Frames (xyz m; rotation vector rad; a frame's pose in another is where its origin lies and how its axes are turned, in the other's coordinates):
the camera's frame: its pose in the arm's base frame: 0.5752 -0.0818 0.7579 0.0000 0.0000 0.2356
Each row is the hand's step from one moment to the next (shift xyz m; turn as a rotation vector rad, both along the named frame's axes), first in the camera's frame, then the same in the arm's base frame.
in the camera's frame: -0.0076 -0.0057 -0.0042 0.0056 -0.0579 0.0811
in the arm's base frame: -0.0061 -0.0073 -0.0042 0.0190 -0.0550 0.0811
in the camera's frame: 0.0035 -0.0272 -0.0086 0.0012 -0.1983 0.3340
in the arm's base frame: 0.0098 -0.0256 -0.0086 0.0475 -0.1925 0.3340
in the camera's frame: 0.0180 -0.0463 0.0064 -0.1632 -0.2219 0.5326
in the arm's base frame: 0.0283 -0.0408 0.0064 -0.1069 -0.2539 0.5326
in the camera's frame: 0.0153 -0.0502 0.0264 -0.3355 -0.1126 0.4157
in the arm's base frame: 0.0266 -0.0452 0.0264 -0.2999 -0.1878 0.4157
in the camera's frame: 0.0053 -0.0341 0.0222 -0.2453 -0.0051 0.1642
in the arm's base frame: 0.0131 -0.0319 0.0222 -0.2373 -0.0622 0.1642
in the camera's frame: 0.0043 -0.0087 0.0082 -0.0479 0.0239 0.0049
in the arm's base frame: 0.0062 -0.0075 0.0082 -0.0522 0.0121 0.0049
